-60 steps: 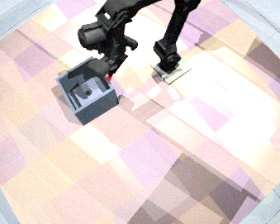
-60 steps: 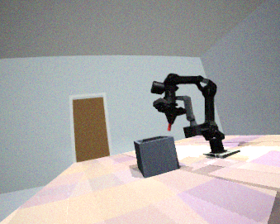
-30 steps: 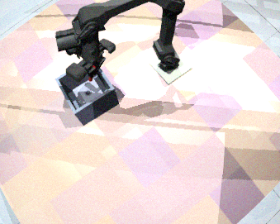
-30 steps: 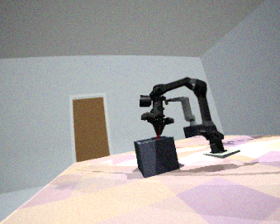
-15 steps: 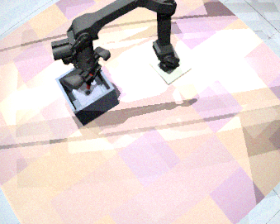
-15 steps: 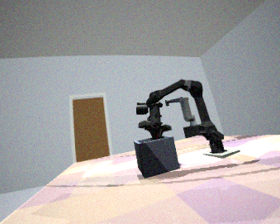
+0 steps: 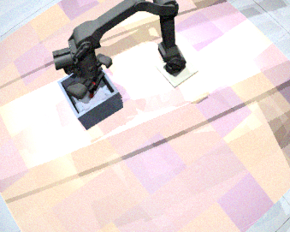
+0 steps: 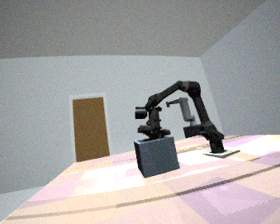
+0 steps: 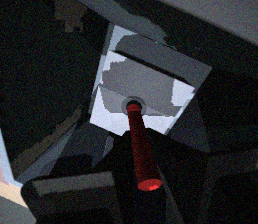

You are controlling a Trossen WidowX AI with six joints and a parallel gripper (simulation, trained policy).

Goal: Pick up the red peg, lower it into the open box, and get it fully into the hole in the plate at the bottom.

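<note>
The red peg is 1 cm above my gripper tip. Also, from my gripper tip: pale plate 4 cm below, 1 cm to the right, 1 cm ahead.
</note>
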